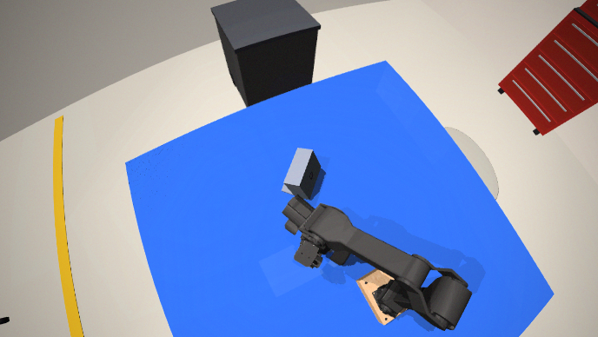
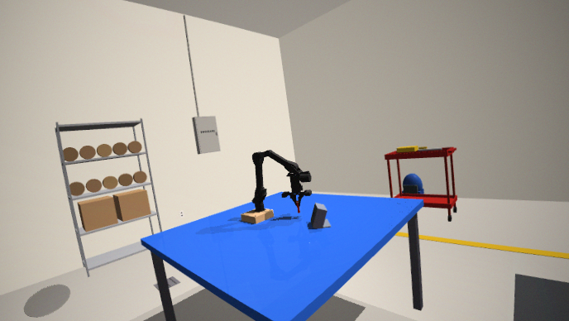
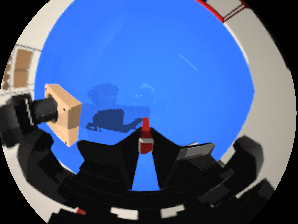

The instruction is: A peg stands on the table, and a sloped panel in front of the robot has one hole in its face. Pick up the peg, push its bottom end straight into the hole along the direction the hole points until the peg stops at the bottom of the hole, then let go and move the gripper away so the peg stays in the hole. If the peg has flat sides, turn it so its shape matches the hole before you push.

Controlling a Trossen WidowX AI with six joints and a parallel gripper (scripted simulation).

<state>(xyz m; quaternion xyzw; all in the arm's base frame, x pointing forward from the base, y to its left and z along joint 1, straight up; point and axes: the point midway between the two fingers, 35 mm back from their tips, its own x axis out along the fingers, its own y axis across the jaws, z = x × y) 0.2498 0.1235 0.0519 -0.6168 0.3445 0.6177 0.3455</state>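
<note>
My gripper tip is 21 cm short of the grey panel, 6 cm to the left of it and 1 cm above it. The rest, counted from my gripper tip: red peg: 2 cm above.
</note>
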